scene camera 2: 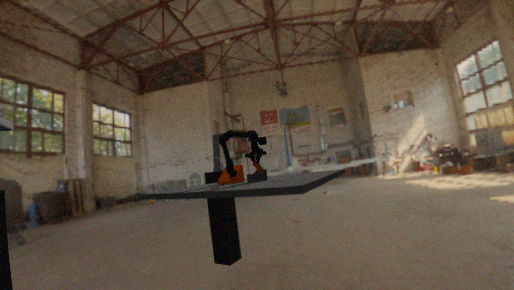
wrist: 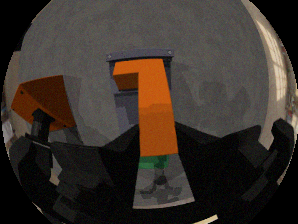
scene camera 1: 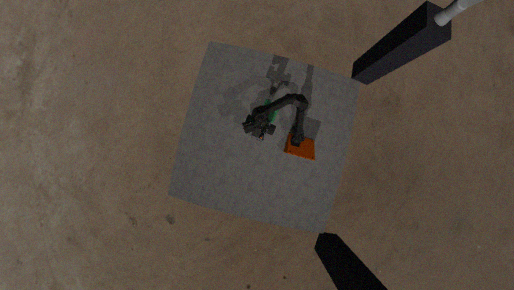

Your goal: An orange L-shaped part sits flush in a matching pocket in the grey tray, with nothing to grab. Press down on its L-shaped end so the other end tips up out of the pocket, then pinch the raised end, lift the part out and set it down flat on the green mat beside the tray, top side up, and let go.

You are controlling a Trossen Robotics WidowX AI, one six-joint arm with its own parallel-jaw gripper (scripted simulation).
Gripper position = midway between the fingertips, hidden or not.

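Note:
Orange L-shaped part (wrist: 158,137), carried by the gripper (wrist: 156,127).

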